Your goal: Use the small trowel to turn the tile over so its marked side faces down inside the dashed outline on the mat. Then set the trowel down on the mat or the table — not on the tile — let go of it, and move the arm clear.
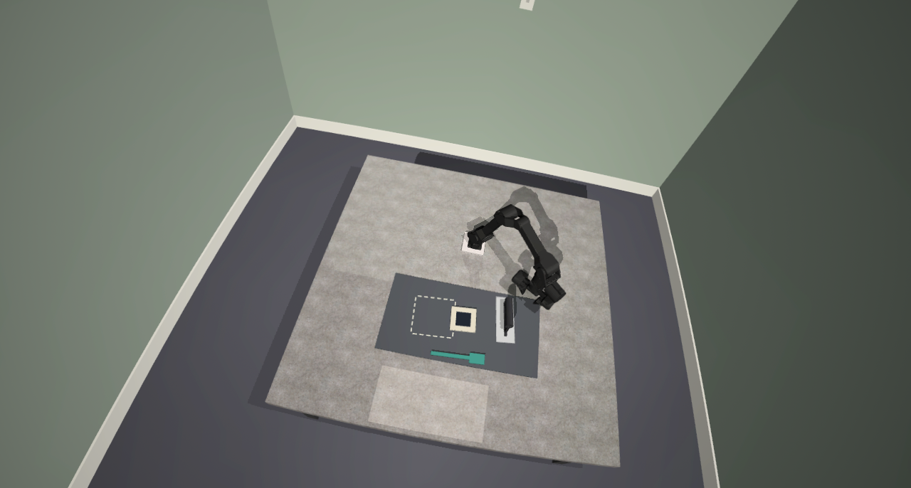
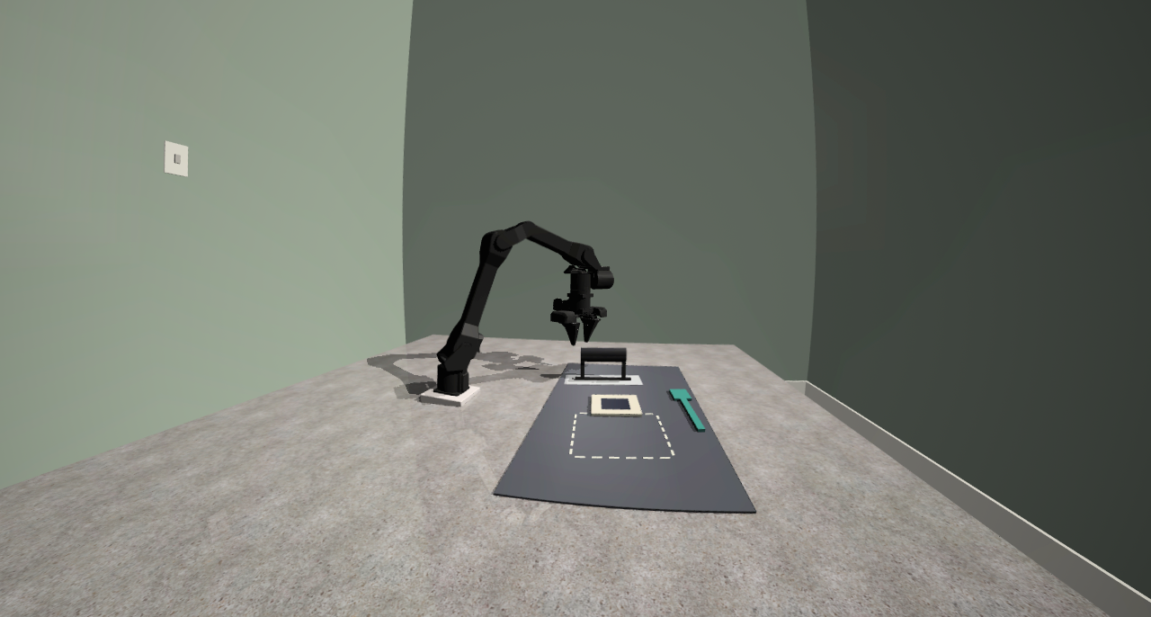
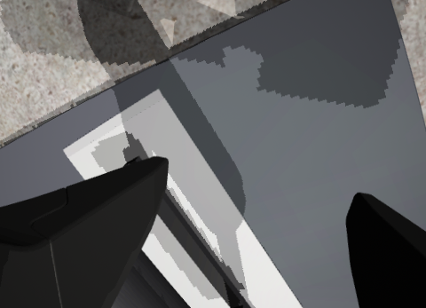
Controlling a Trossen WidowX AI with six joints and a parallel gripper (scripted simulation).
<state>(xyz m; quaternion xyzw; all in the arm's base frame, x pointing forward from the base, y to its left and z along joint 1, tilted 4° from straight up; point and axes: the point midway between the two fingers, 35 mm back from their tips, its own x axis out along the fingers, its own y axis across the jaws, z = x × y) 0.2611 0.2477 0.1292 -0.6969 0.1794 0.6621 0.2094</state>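
My gripper tip is 50 mm short of the white trowel, 70 mm to the left of it and 40 mm above it. Round my gripper tip: dark mat 130 mm ahead, 240 mm to the right, 100 mm below; teal trowel 270 mm ahead, 220 mm to the right, 80 mm below; beige tile 120 mm ahead, 240 mm to the right, 80 mm below.
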